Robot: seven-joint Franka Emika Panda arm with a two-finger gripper.
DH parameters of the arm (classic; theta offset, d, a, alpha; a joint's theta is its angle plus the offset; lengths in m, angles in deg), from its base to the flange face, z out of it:
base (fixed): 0 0 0 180
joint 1: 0 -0.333 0 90
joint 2: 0 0 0 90
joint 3: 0 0.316 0.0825 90
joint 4: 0 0 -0.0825 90
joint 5: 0 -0.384 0 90
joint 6: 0 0 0.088 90
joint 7: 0 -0.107 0 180
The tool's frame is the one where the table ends.
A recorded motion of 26 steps. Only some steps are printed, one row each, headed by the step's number.
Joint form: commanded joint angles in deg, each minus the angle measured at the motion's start. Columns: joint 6, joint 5, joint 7, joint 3, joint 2, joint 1, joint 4.
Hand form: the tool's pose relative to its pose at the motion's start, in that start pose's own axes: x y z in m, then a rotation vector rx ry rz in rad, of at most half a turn. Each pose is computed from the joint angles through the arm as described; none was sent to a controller.
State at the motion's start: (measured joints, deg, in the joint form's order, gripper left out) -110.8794 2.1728 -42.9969 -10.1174 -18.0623 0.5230 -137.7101
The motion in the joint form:
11: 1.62 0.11 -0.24 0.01 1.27 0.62 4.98
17: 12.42 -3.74 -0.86 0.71 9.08 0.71 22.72
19: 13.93 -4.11 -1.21 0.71 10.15 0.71 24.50
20: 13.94 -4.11 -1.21 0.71 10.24 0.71 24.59
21: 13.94 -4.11 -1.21 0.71 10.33 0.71 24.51
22: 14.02 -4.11 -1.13 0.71 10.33 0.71 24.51
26: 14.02 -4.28 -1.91 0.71 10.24 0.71 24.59
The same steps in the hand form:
11: 0.0143 -0.0047 -0.0302 0.0217 0.0302 0.0181
17: 0.0392 -0.0402 -0.1034 0.0417 -0.0064 0.0433
19: 0.0416 -0.0436 -0.1074 0.0349 -0.0190 0.0505
20: 0.0419 -0.0440 -0.1074 0.0347 -0.0189 0.0506
21: 0.0421 -0.0442 -0.1060 0.0325 -0.0209 0.0507
22: 0.0420 -0.0441 -0.1059 0.0315 -0.0219 0.0493
26: 0.0416 -0.0441 -0.1073 0.0357 -0.0222 0.0631

